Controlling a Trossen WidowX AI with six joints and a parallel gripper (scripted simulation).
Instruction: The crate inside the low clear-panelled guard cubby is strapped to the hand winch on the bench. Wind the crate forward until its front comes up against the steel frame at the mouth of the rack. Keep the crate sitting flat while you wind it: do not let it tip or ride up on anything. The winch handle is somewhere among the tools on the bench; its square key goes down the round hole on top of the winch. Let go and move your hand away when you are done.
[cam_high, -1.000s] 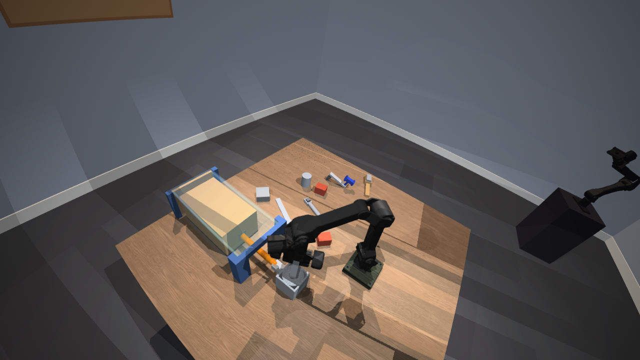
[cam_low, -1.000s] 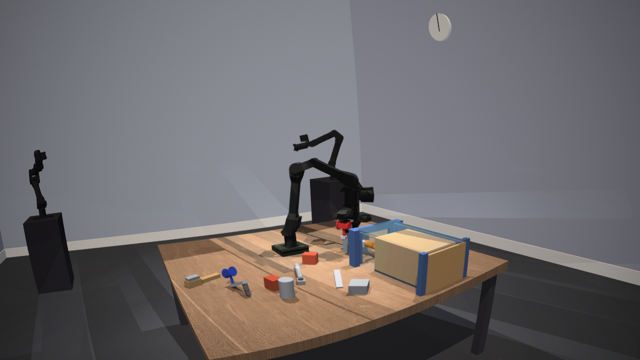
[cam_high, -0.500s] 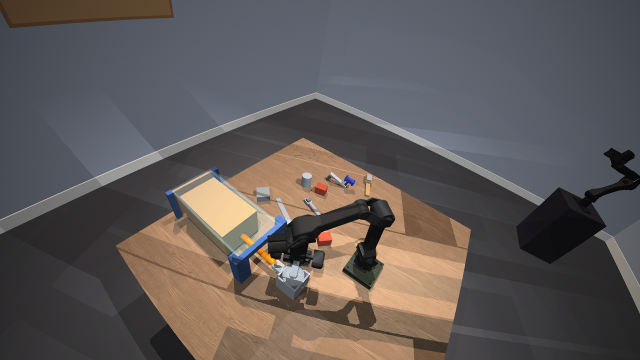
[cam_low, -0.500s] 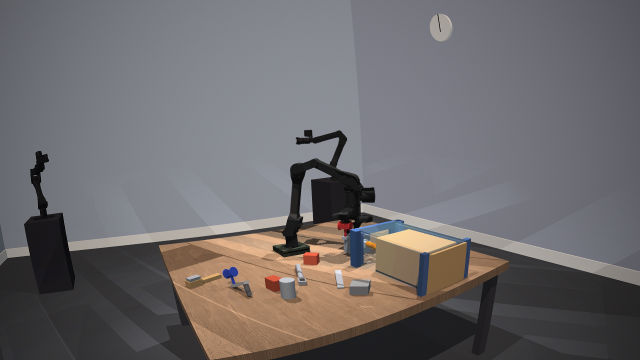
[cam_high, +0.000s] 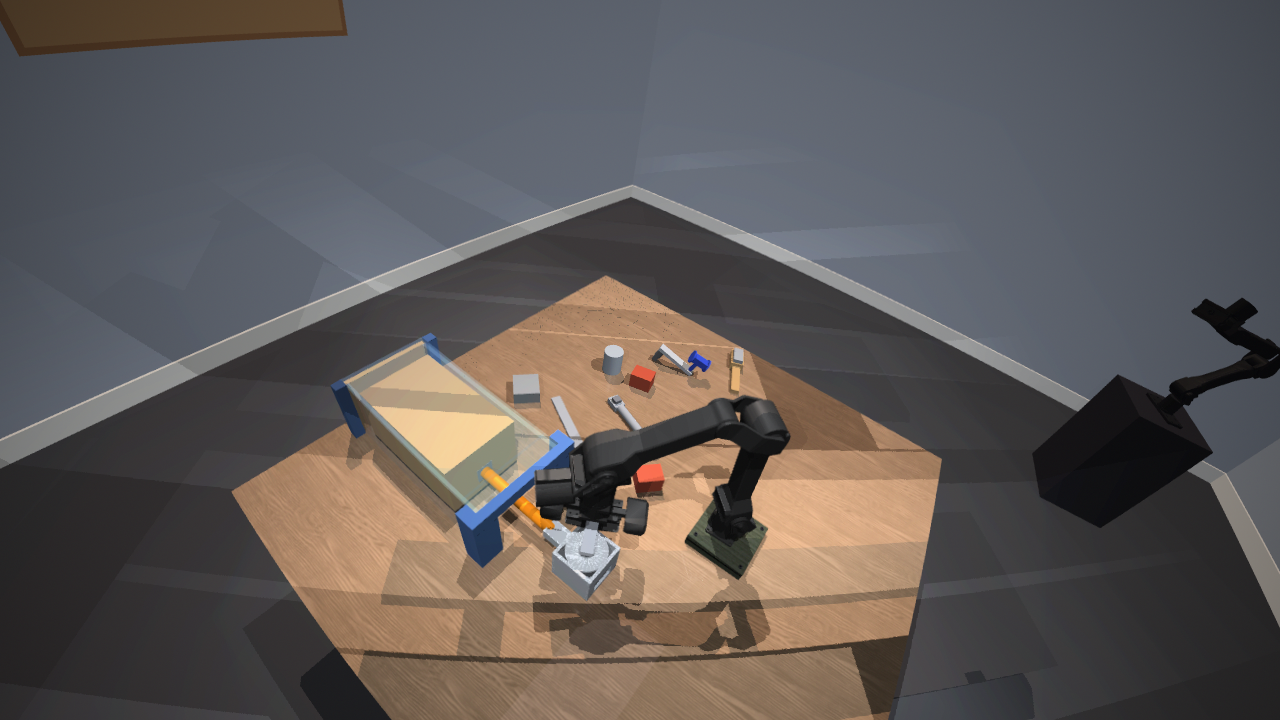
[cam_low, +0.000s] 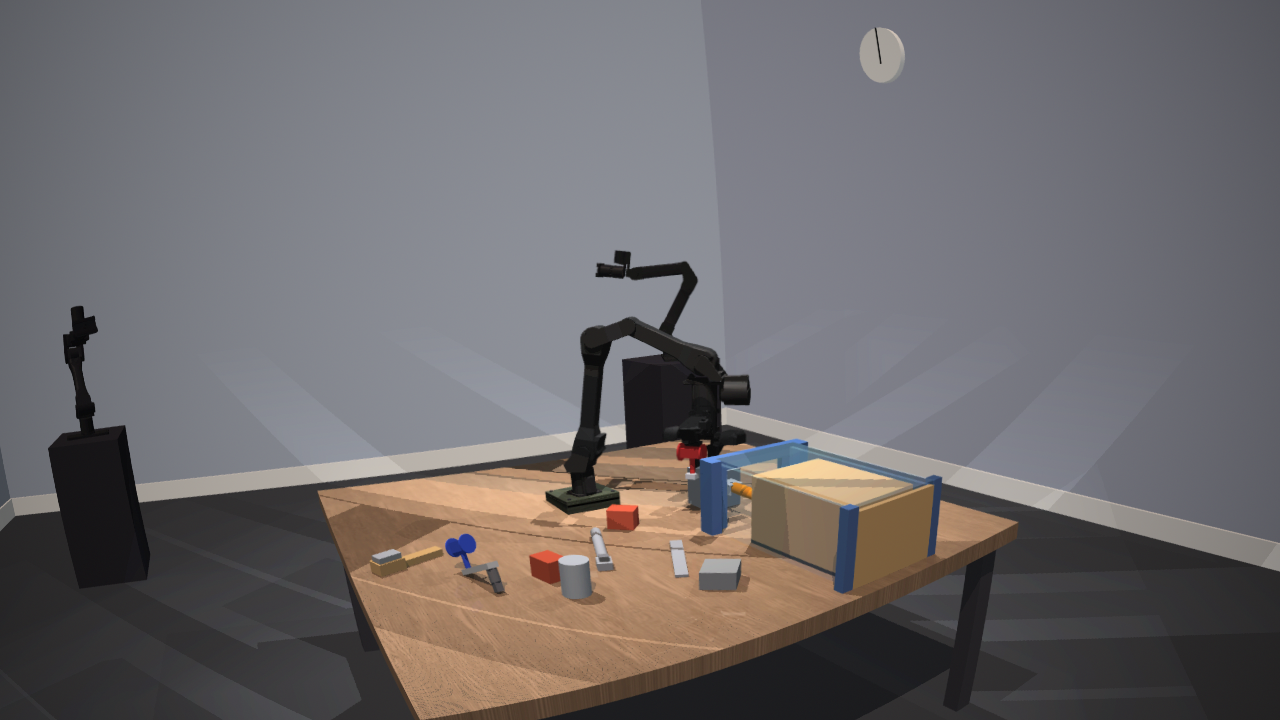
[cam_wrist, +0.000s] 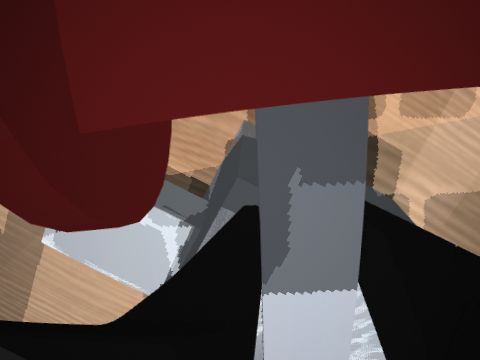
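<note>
Right now my gripper tip is 10 mm short of the winch handle, 10 mm to the left of it and 20 mm below it. Round my gripper tip: red knob: 20 mm ahead, 50 mm to the right, 50 mm above; grey winch: 40 mm behind, 40 mm to the left, 60 mm below; blue frame: 140 mm ahead, 30 mm to the left, 20 mm above.
</note>
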